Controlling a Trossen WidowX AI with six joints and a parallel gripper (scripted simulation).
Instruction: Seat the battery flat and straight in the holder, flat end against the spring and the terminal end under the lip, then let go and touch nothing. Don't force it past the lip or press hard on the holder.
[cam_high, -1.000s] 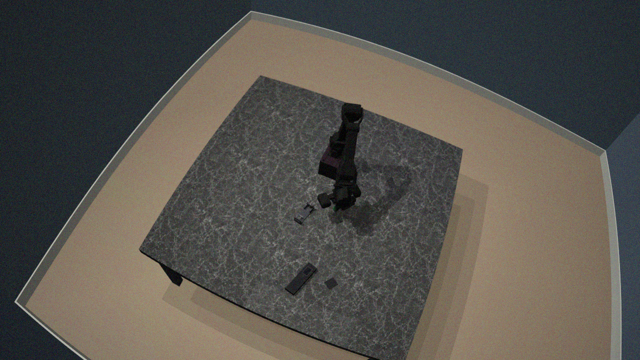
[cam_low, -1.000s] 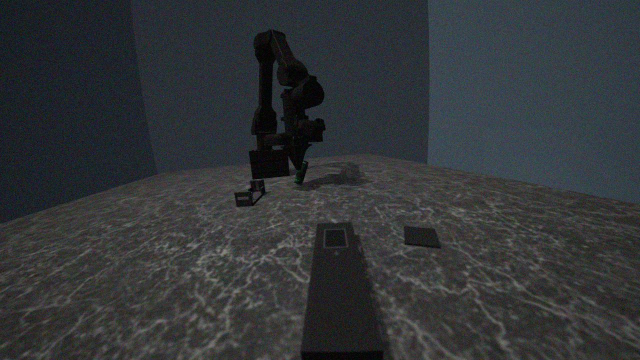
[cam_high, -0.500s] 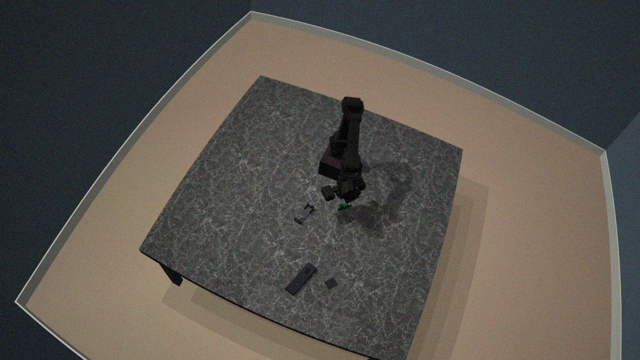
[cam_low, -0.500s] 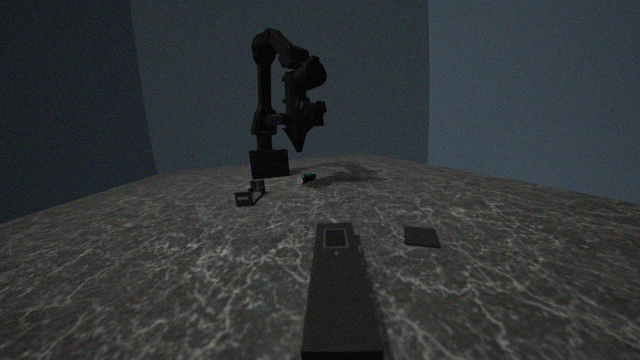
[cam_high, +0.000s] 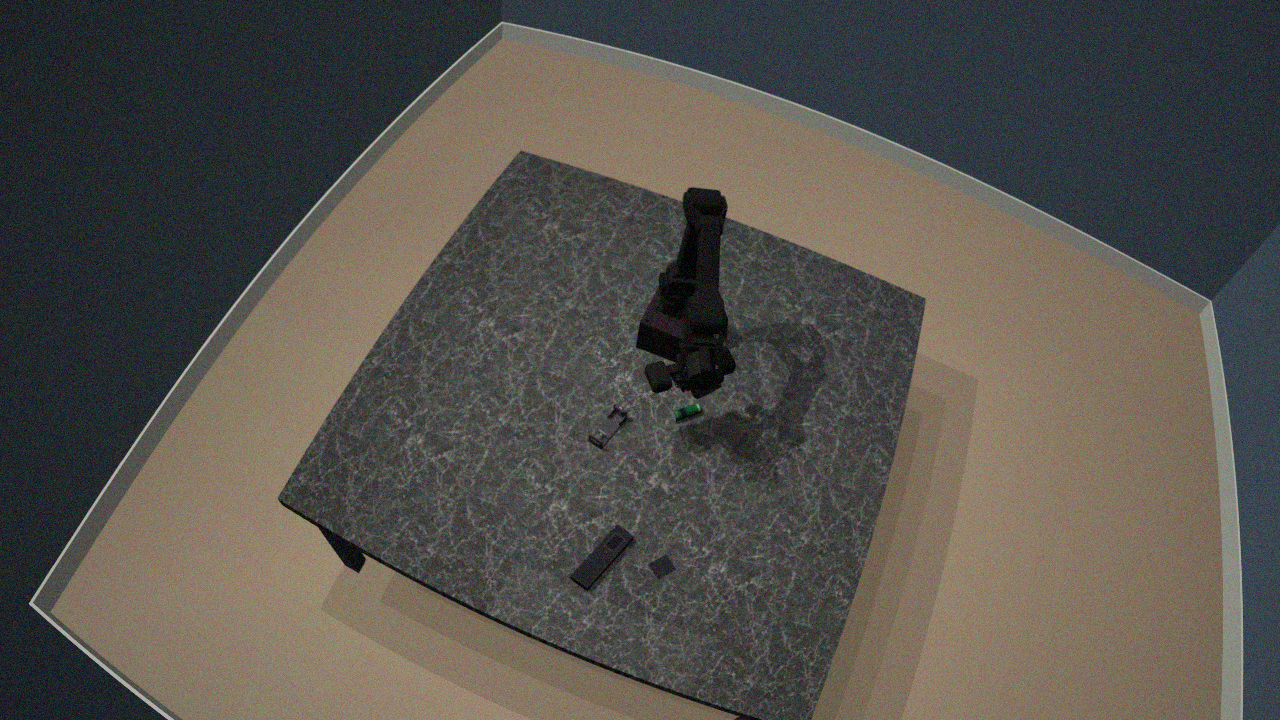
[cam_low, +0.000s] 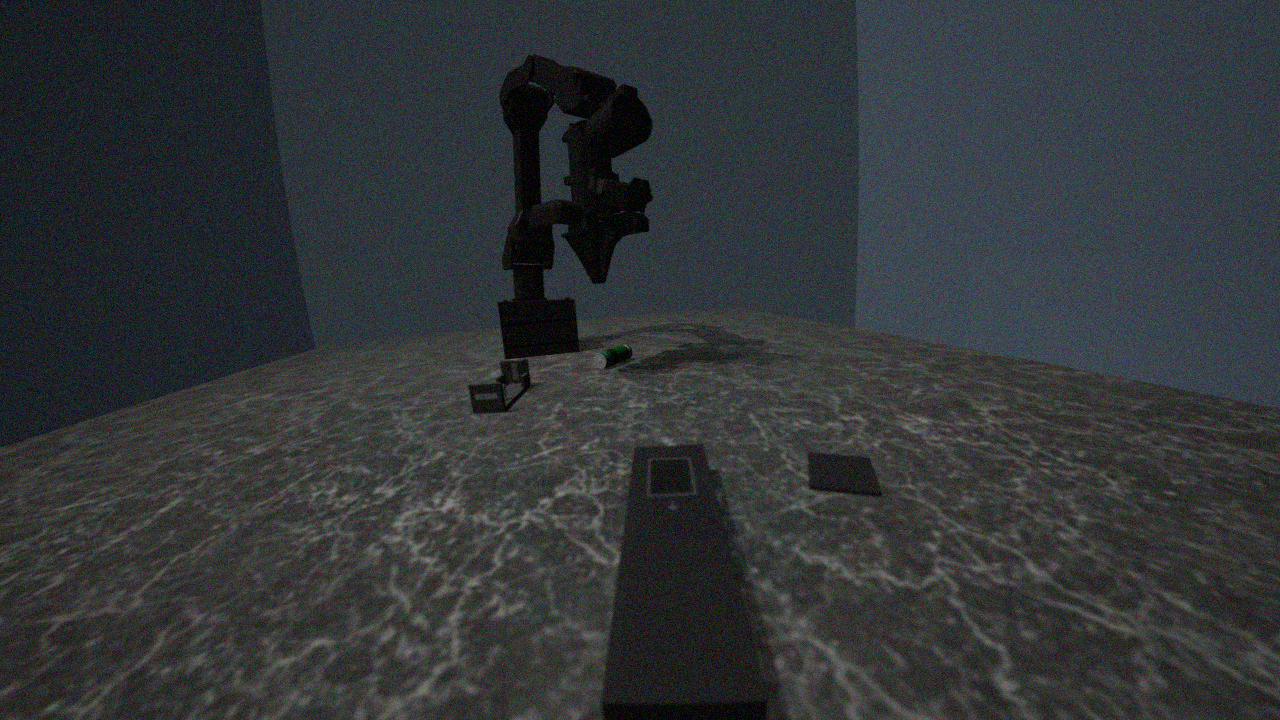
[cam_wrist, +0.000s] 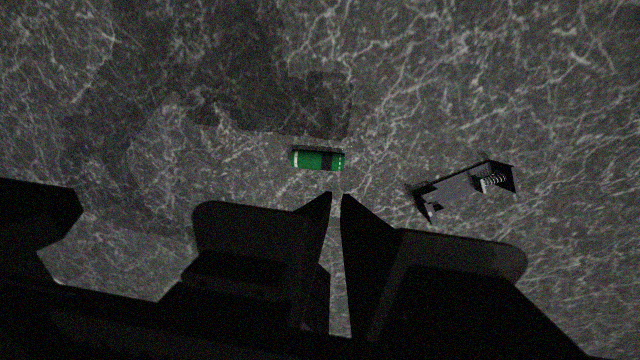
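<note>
My gripper tip is 2 cm past the green battery, 2 cm to the right of it and 11 cm above it. Round my gripper tip: dark square plate 36 cm ahead, 9 cm to the left, 12 cm below.
</note>
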